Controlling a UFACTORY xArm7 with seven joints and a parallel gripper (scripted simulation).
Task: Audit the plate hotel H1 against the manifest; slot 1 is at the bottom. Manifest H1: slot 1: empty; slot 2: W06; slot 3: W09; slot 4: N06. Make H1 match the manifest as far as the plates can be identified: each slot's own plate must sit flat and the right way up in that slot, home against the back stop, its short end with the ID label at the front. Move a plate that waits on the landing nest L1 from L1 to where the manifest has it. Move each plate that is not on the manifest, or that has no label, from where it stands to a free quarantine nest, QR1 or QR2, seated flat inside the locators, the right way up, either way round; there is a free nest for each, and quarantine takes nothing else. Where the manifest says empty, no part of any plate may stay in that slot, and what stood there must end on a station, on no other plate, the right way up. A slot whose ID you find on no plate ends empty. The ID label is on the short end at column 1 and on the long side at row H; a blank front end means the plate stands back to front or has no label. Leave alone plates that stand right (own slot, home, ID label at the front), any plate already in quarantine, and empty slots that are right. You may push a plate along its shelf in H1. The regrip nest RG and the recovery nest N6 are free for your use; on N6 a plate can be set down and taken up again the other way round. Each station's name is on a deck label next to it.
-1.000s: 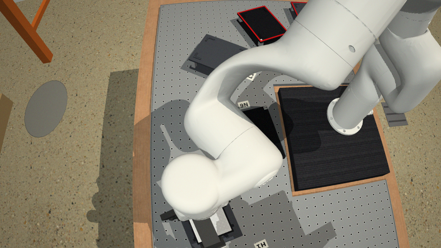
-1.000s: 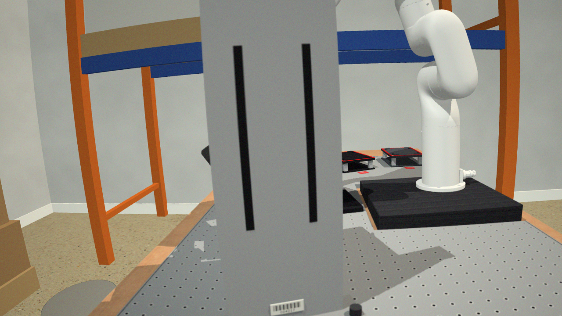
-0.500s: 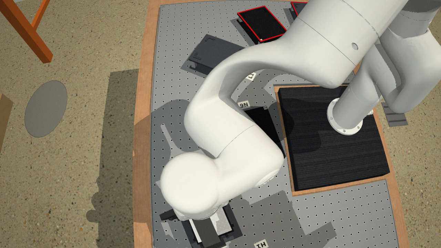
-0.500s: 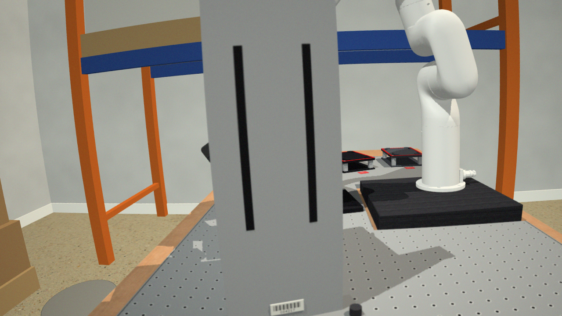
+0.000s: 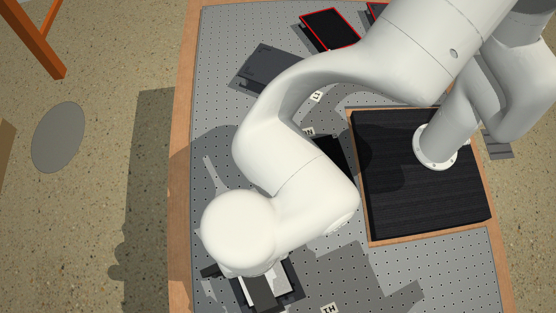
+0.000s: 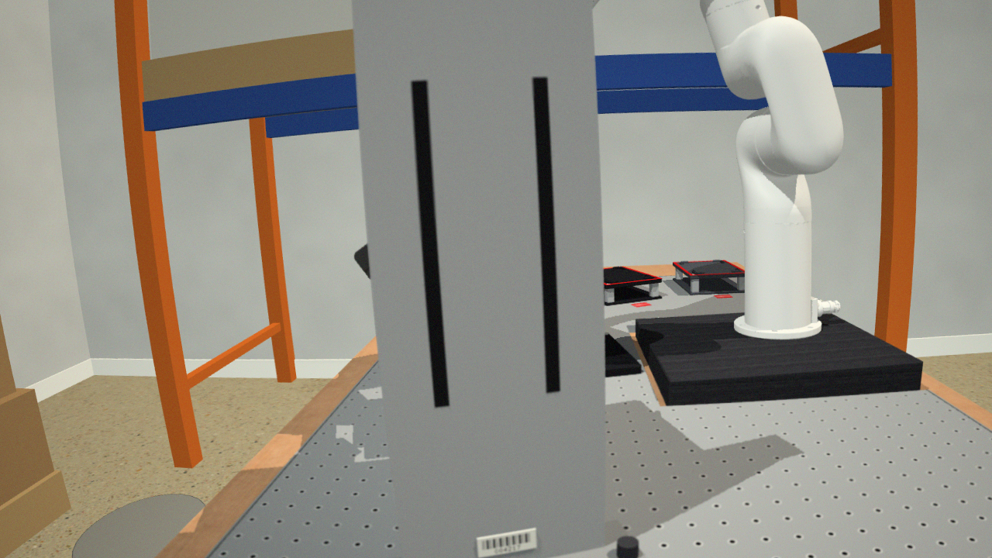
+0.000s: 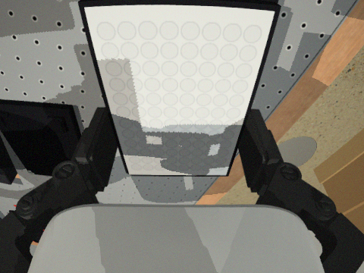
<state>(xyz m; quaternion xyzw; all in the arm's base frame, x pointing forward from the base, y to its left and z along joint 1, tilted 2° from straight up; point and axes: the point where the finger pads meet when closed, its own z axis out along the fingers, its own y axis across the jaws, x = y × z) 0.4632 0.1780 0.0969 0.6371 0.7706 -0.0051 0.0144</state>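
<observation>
My gripper is now 1 cm to the right of the regrip nest RG and 6 cm above it. Round my hand: recovery nest N6: 17 cm behind, 18 cm to the right, 11 cm below; then white well plate: 1 cm to the left, 1 cm below; then H1 deck label: 12 cm behind, 12 cm to the left, 12 cm below.
</observation>
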